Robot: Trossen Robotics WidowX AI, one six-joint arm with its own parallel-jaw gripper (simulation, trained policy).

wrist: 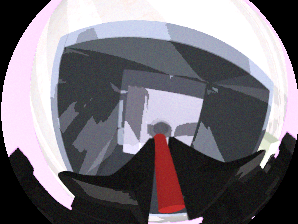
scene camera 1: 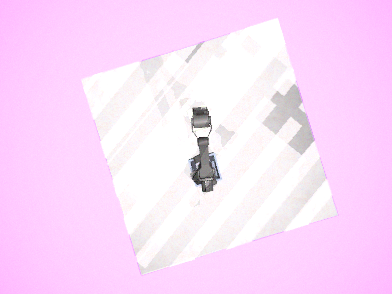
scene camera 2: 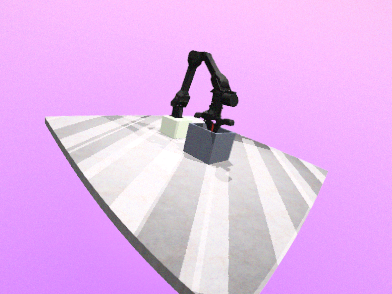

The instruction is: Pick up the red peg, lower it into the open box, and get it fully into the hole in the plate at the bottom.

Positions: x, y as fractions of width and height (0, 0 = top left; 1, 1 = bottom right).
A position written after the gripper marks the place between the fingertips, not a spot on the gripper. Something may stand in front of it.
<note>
In view: the gripper (wrist: 0.54, 0.63), a grey-blue box (scene camera 2: 0.52, 0.49), a pale plate (wrist: 0.50, 0.50) and a red peg (wrist: 0.57, 0.87).
The grey-blue box shows as well in the wrist view (wrist: 0.32, 0.30). Scene camera 2 misses the pale plate, which is hidden by the grey-blue box.
</note>
